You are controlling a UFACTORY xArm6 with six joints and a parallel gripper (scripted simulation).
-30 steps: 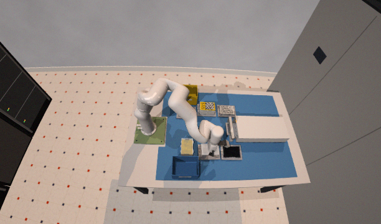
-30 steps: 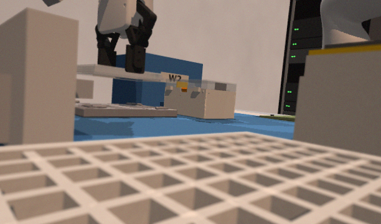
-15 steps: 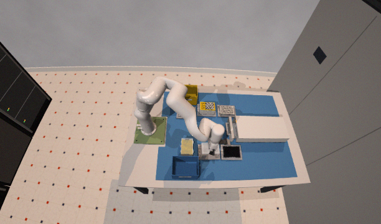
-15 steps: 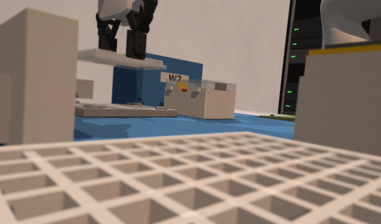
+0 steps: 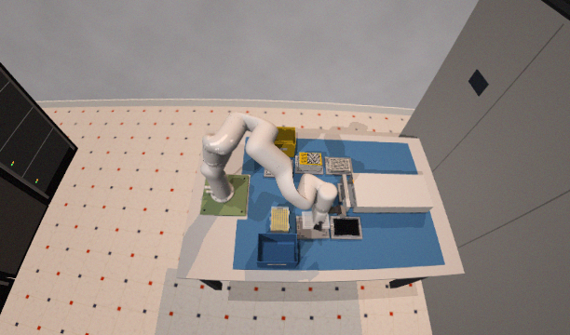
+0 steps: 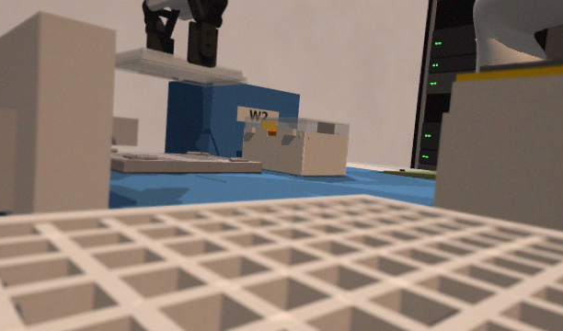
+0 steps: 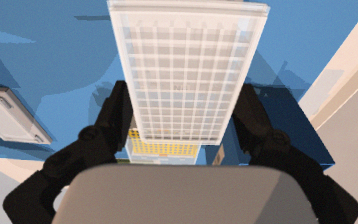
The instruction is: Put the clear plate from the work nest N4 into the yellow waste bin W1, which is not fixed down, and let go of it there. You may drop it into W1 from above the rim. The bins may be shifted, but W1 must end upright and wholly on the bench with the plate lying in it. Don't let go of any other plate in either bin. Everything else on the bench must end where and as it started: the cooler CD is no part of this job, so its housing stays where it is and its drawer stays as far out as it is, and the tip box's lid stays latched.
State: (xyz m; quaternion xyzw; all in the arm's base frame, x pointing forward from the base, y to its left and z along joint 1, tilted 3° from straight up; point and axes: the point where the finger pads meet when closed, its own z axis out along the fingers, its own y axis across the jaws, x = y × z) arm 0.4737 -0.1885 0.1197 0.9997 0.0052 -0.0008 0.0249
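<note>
My gripper is now 12 cm above the grey work nest N4. From my hand the other things lie so: blue bin w2: 18 cm behind, 13 cm to the right, 8 cm below; clear plate: 1 cm below; black plate: 17 cm ahead, 1 cm to the right, 10 cm below.
</note>
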